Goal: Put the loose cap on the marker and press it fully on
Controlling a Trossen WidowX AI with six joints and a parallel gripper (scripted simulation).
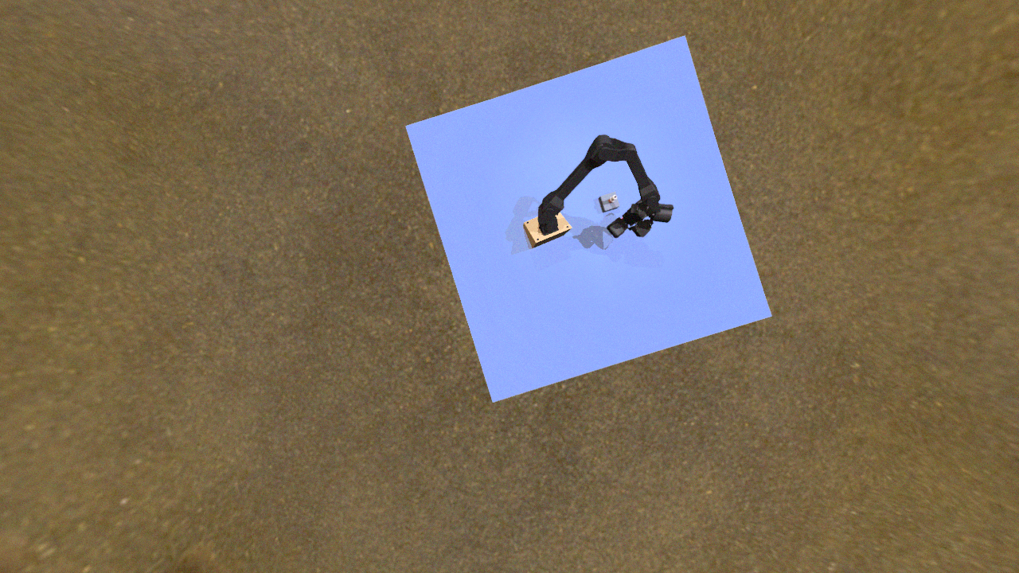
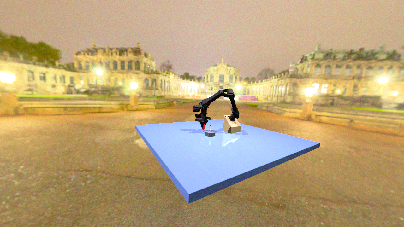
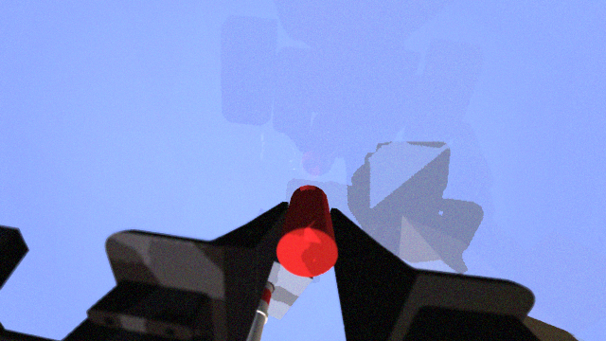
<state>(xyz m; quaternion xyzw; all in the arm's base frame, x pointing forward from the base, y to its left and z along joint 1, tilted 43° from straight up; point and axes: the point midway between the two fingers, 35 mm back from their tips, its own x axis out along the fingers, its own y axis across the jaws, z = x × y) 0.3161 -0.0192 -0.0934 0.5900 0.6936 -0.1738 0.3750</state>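
Now: gripper tip 11 cm to the right of the holder block and 4 cm above it. Also, from my gripper tip: red cap 1 cm above.
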